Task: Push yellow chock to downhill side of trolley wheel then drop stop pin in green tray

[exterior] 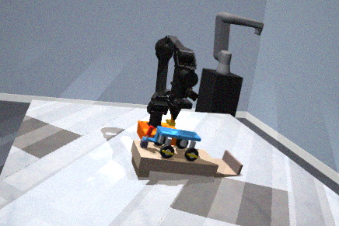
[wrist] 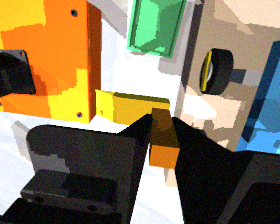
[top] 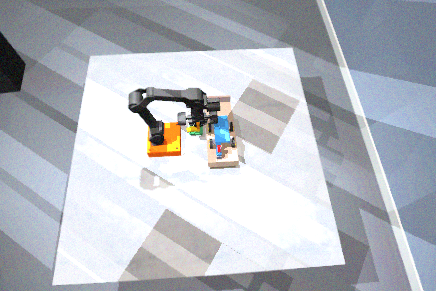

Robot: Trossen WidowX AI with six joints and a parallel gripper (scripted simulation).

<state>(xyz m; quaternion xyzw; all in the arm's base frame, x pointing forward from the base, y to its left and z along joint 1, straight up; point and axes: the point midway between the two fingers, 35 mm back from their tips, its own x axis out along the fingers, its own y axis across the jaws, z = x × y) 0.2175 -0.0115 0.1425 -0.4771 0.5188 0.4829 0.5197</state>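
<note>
My gripper tip is now 130 mm to the left of the red-headed stop pin, 80 mm short of it and 40 mm above it. Also, from my gripper tip: blue trolley (110 mm ahead, 60 mm below, 30 mm to the right); tan ramp (120 mm below, 110 mm ahead, 20 mm to the right); yellow chock (20 mm behind, 10 mm below).
</note>
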